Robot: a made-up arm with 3 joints. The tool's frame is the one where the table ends.
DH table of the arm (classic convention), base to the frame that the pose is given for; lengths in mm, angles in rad. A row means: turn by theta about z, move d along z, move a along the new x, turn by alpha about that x. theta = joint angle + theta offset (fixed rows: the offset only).
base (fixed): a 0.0, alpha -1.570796, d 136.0, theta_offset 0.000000
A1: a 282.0, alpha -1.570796, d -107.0, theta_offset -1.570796
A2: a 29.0, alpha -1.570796, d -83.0, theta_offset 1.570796
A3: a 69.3, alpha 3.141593, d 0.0, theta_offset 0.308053
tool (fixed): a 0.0, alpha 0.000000, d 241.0, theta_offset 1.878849
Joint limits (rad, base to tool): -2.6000..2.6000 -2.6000..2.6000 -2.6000..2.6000
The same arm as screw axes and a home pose.
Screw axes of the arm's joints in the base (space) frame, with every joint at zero. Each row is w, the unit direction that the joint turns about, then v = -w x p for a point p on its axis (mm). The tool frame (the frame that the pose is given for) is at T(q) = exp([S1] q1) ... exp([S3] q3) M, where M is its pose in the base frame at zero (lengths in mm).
S1 = (0, 1, 0, -136, 0, 0)
S2 = (1, 0, 0, 0, 418, 107)
S3 = (0, 0, -1, 136, -83, 0)
M: xyz -104 -202 659 (mm) quaternion w x y z 1 0 0 0
Joint limits (rad, base to tool): -2.6..2.6 -2.6..2.6 -2.6..2.6

